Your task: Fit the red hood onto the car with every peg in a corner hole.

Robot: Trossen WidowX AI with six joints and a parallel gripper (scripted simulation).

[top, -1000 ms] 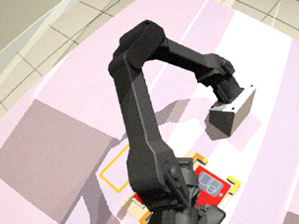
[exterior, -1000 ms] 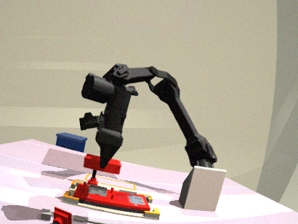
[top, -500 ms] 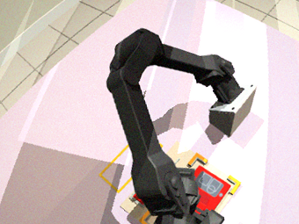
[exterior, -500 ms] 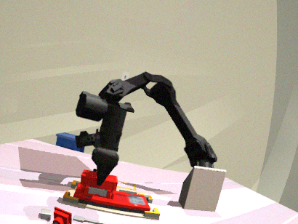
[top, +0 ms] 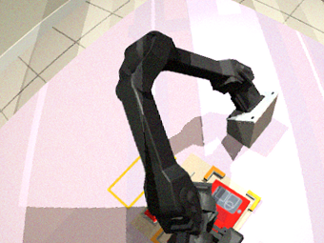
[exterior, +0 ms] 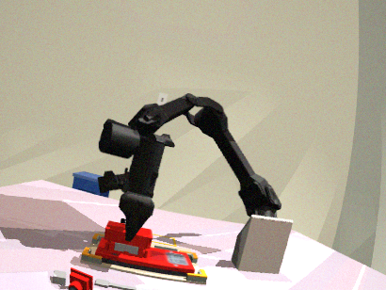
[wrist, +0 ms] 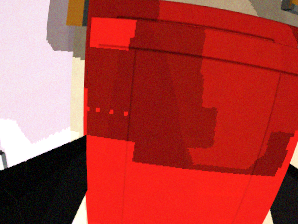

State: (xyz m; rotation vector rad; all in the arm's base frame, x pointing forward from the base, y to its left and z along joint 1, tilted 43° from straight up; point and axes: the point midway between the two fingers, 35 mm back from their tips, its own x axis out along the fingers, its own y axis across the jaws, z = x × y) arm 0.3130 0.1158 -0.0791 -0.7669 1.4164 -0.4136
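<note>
My gripper tip is now 3 cm above the grey engine block. The rest, counted from my gripper tip: red hood (1 cm above).
</note>
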